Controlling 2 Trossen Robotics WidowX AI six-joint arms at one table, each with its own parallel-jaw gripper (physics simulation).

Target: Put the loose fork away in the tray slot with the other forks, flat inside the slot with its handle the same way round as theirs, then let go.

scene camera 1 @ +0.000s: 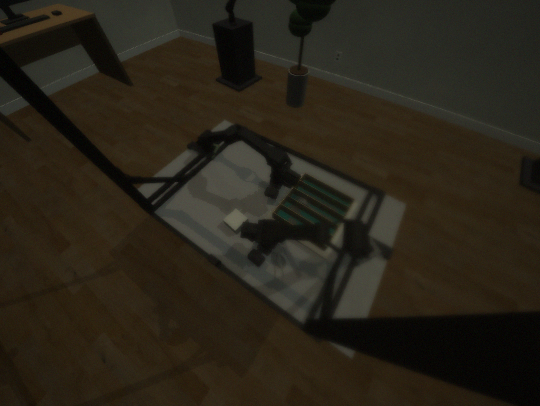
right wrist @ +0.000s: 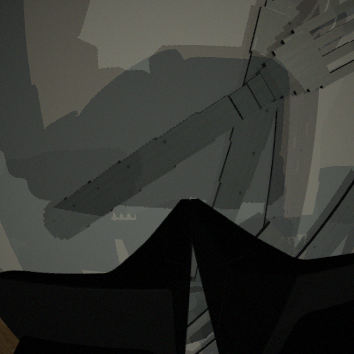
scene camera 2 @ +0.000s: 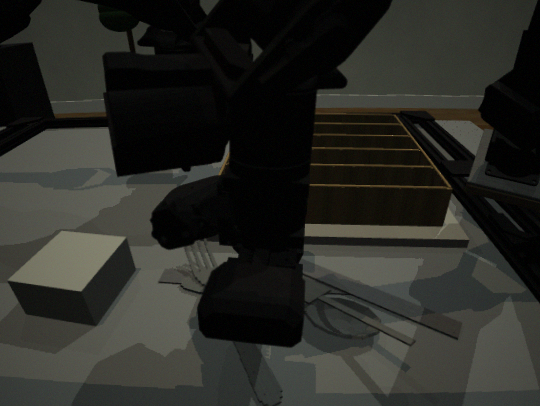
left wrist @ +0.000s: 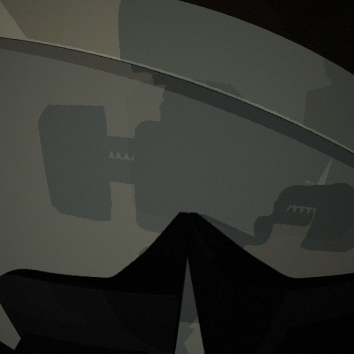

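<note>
The loose silvery fork (scene camera 2: 257,372) (right wrist: 150,160) lies on the table among other cutlery. Its tines point to the upper right in the right wrist view, where its neck overlaps other handles. My right gripper (scene camera 1: 253,245) (right wrist: 189,207) is shut and empty above the cutlery, with the fork's handle beyond its tips in the wrist view. My left gripper (scene camera 1: 282,185) (left wrist: 186,220) is shut and empty, beside the tray and above the table. The slotted wooden tray (scene camera 2: 380,205) has green slot floors; the forks inside cannot be made out.
A pale square block (scene camera 1: 235,220) (scene camera 2: 70,260) stands left of the right gripper. Flat handles (scene camera 2: 385,302) and a spoon bowl (scene camera 2: 350,320) lie before the tray. The right arm passes over the tray's near corner in scene camera 1. A dark frame (scene camera 1: 265,303) edges the table.
</note>
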